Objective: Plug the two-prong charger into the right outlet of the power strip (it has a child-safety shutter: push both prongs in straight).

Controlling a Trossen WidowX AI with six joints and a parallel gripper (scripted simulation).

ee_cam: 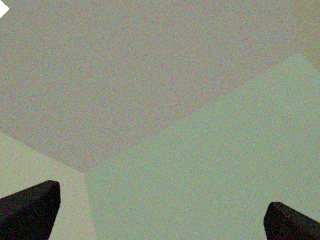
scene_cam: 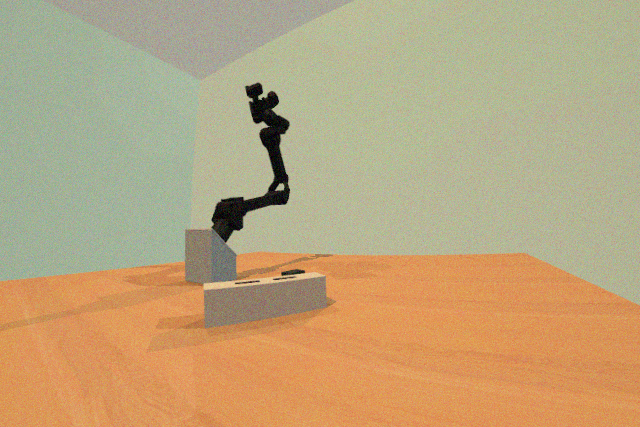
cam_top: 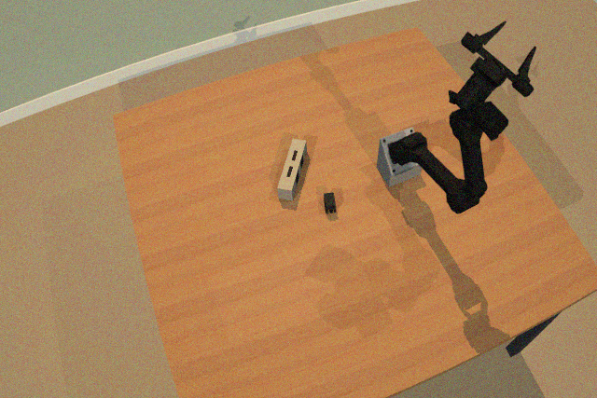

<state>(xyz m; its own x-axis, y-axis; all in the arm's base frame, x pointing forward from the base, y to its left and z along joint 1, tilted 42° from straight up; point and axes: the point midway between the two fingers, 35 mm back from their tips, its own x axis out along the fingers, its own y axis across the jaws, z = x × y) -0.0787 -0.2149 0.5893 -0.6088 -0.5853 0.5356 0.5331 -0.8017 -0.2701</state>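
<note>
The black two-prong charger is 370 mm ahead of my gripper tip, 180 mm to the right of it and 690 mm below it.
</note>
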